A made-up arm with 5 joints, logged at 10 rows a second.
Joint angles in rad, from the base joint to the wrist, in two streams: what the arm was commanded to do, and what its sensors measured. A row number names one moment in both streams.
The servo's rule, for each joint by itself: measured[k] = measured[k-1] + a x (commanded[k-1-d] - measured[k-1]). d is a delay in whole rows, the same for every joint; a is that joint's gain. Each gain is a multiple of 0.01, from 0.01 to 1. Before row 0 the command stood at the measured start. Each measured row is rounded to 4 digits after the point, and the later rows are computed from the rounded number. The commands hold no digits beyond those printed.
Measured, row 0:
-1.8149 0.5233 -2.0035 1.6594 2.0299
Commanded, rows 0 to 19:
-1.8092 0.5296 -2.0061 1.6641 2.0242
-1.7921 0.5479 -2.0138 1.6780 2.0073
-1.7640 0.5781 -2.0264 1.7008 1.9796
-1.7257 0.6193 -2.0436 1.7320 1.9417
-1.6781 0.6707 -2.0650 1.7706 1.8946
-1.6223 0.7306 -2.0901 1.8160 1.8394
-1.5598 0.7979 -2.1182 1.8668 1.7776
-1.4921 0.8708 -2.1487 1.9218 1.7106
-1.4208 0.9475 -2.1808 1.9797 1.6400
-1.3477 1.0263 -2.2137 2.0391 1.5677
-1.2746 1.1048 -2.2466 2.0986 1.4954
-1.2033 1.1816 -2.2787 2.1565 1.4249
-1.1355 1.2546 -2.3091 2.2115 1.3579
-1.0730 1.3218 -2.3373 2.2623 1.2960
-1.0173 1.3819 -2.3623 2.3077 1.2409
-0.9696 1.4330 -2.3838 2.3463 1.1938
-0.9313 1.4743 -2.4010 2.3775 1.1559
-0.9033 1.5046 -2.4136 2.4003 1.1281
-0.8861 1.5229 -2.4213 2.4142 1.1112
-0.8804 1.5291 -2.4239 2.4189 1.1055
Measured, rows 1 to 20:
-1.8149 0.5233 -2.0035 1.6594 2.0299
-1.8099 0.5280 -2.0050 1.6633 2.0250
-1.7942 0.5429 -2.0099 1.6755 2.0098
-1.7676 0.5693 -2.0191 1.6965 1.9838
-1.7307 0.6068 -2.0328 1.7260 1.9476
-1.6844 0.6547 -2.0508 1.7630 1.9020
-1.6298 0.7116 -2.0728 1.8070 1.8482
-1.5682 0.7763 -2.0982 1.8566 1.7875
-1.5012 0.8472 -2.1265 1.9107 1.7214
-1.4304 0.9224 -2.1569 1.9680 1.6514
-1.3576 1.0003 -2.1887 2.0270 1.5794
-1.2846 1.0787 -2.2211 2.0864 1.5072
-1.2131 1.1559 -2.2534 2.1446 1.4364
-1.1448 1.2299 -2.2846 2.2001 1.3689
-1.0816 1.2988 -2.3141 2.2517 1.3062
-1.0250 1.3611 -2.3411 2.2982 1.2500
-0.9762 1.4150 -2.3650 2.3381 1.2017
-0.9367 1.4595 -2.3852 2.3708 1.1623
-0.9073 1.4933 -2.4011 2.3953 1.1329
-0.8886 1.5155 -2.4124 2.4110 1.1142
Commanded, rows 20 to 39:
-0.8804 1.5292 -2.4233 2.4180 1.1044
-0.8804 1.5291 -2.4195 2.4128 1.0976
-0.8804 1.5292 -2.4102 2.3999 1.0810
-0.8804 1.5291 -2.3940 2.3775 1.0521
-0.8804 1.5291 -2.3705 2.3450 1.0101
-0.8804 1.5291 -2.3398 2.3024 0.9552
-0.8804 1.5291 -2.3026 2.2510 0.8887
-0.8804 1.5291 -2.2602 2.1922 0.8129
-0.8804 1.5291 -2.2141 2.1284 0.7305
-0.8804 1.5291 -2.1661 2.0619 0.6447
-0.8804 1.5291 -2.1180 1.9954 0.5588
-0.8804 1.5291 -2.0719 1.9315 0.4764
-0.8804 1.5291 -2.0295 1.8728 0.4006
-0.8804 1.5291 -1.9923 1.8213 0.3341
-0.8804 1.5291 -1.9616 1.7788 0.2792
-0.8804 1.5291 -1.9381 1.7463 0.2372
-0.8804 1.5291 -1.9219 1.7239 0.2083
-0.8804 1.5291 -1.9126 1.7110 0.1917
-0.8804 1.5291 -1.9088 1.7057 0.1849
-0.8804 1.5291 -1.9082 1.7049 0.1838
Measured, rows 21 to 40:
-0.8814 1.5257 -2.4188 2.4176 1.1067
-0.8805 1.5283 -2.4213 2.4179 1.1047
-0.8804 1.5289 -2.4203 2.4137 1.0986
-0.8804 1.5291 -2.4146 2.4022 1.0835
-0.8804 1.5291 -2.4031 2.3817 1.0565
-0.8804 1.5291 -2.3848 2.3512 1.0166
-0.8804 1.5291 -2.3596 2.3107 0.9638
-0.8804 1.5291 -2.3277 2.2611 0.8992
-0.8804 1.5291 -2.2899 2.2039 0.8250
-0.8804 1.5291 -2.2475 2.1412 0.7437
-0.8804 1.5291 -2.2019 2.0754 0.6586
-0.8804 1.5291 -2.1549 2.0090 0.5728
-0.8804 1.5291 -2.1084 1.9447 0.4899
-0.8804 1.5291 -2.0642 1.8850 0.4131
-0.8804 1.5291 -2.0239 1.8321 0.3452
-0.8804 1.5291 -1.9890 1.7879 0.2884
-0.8804 1.5291 -1.9605 1.7534 0.2444
-0.8804 1.5291 -1.9389 1.7289 0.2134
-0.8804 1.5291 -1.9242 1.7140 0.1947
-0.8804 1.5291 -1.9156 1.7071 0.1863

